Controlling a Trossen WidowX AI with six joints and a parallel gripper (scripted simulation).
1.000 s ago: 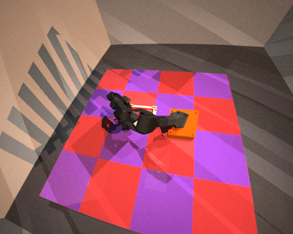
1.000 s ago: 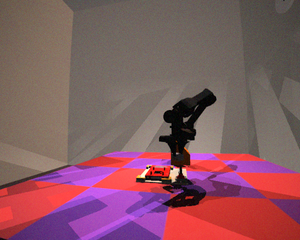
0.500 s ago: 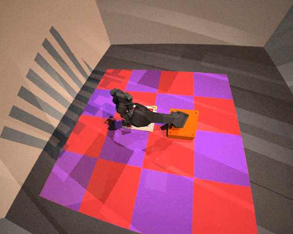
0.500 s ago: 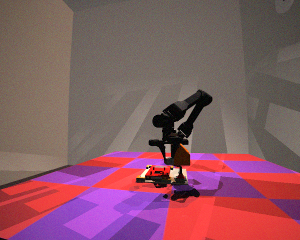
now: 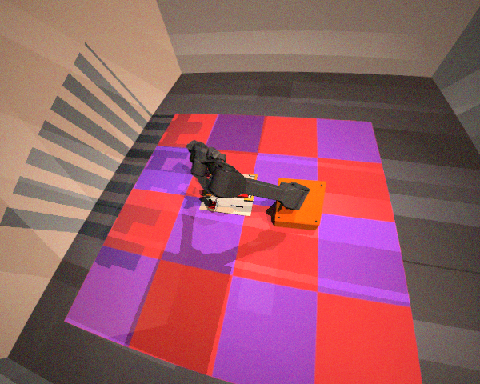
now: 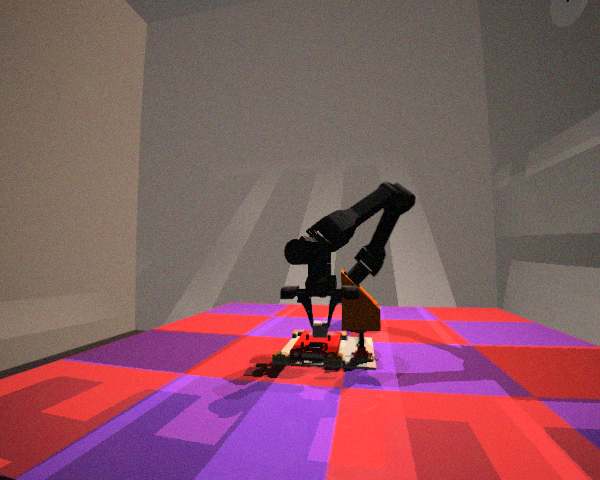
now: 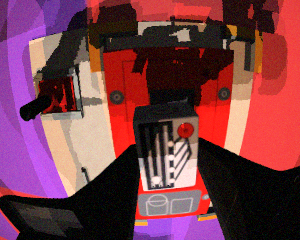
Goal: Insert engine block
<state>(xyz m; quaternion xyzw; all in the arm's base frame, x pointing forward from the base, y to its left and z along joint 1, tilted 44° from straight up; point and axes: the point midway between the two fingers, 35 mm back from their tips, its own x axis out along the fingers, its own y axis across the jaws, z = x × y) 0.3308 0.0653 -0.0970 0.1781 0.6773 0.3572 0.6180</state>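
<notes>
My gripper tip is 10 cm to the right of the stand, 3 cm above it and 1 cm short of it. Also, from my gripper tip: engine block: 1 cm below.
</notes>
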